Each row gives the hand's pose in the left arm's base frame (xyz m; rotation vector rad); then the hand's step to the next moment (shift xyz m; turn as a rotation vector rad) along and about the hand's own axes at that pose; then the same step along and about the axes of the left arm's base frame.
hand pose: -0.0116 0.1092 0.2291 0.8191 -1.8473 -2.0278
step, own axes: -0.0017 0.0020 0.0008 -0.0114 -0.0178 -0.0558
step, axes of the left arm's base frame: 0.0006 0.0013 0.0023 0.0442 -0.0367 -0.0161
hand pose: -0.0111 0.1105 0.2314 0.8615 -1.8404 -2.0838
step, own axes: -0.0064 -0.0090 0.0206 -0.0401 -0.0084 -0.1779
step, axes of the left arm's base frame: -0.0046 0.0221 -0.0061 0.1340 -0.1239 -0.0039
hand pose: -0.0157 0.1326 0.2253 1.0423 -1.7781 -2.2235
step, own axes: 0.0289 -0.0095 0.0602 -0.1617 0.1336 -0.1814
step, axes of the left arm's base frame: -0.0530 0.0383 -0.0165 0.1825 -0.1119 0.1763
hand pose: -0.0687 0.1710 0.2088 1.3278 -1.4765 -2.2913
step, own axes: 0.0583 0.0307 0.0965 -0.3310 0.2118 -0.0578
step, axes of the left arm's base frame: -0.1150 0.0206 0.0026 0.1711 0.0181 0.3580
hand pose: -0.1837 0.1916 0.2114 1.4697 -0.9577 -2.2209
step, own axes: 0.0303 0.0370 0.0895 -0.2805 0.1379 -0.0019
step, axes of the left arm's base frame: -0.0972 -0.0125 0.0265 0.1069 0.0625 0.2870
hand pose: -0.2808 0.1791 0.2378 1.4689 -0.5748 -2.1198
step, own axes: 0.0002 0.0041 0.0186 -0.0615 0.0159 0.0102
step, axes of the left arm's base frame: -0.0169 -0.0022 0.0084 0.0112 0.0257 0.0579
